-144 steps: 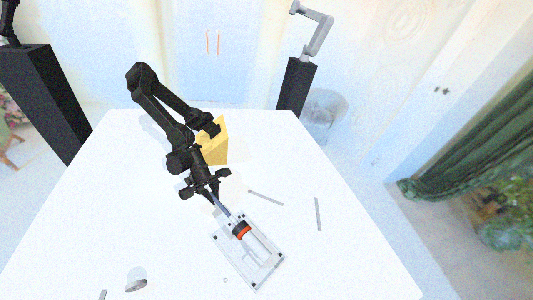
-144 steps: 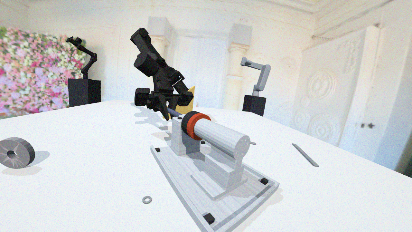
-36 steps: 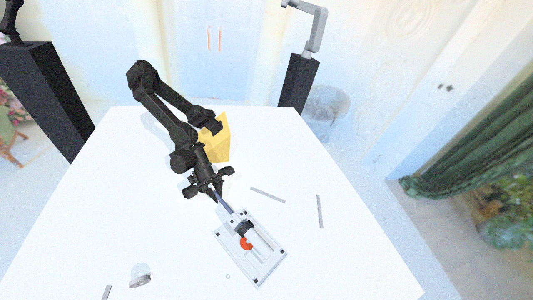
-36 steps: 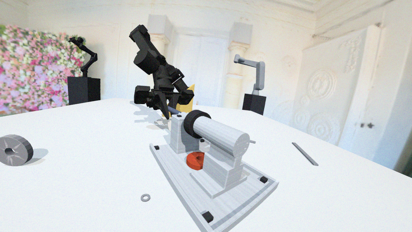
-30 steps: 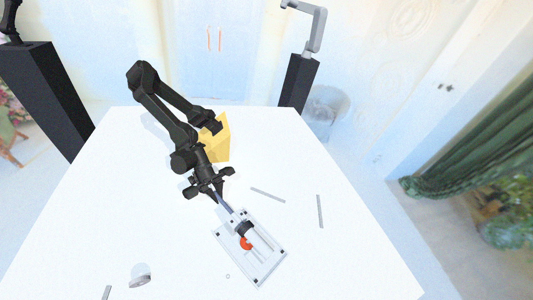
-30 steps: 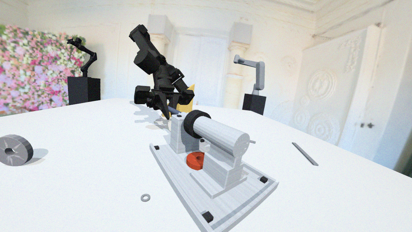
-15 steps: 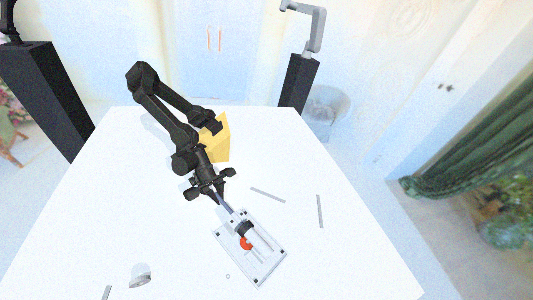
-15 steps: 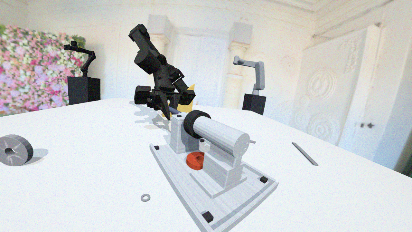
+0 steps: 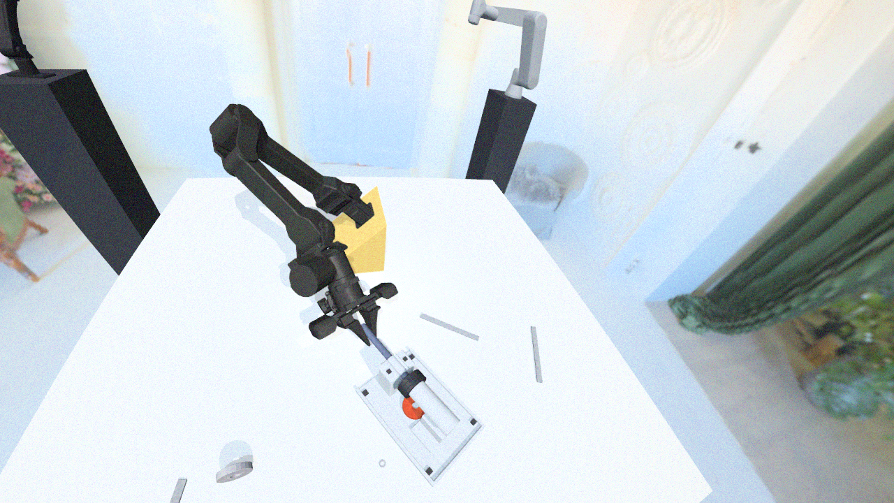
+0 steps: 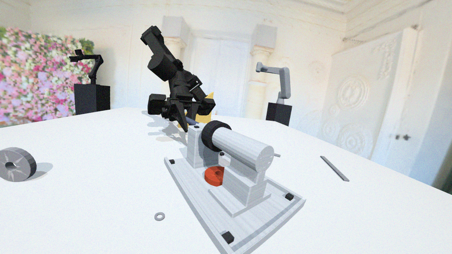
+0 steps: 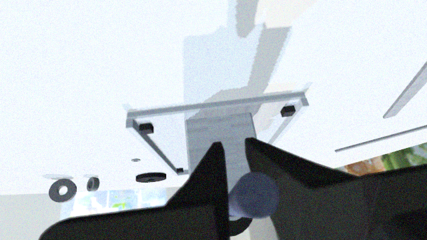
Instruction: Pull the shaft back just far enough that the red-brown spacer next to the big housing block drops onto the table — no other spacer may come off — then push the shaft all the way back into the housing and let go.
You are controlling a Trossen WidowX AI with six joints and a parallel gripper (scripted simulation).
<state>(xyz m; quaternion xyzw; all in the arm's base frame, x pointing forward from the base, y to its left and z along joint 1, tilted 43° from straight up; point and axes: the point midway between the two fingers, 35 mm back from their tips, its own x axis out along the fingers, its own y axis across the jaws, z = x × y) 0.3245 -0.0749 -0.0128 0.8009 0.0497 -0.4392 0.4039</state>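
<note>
Right now my gripper tip is 50 mm short of the blue-grey shaft, 20 mm to the right of it and 30 mm below it. From my gripper tip the other things lie so: grey disc (170 mm ahead, 260 mm to the right, 30 mm below); then black spacer (120 mm ahead, 60 mm to the left, 30 mm above); then red-brown spacer (140 mm ahead, 60 mm to the left, 40 mm below).
</note>
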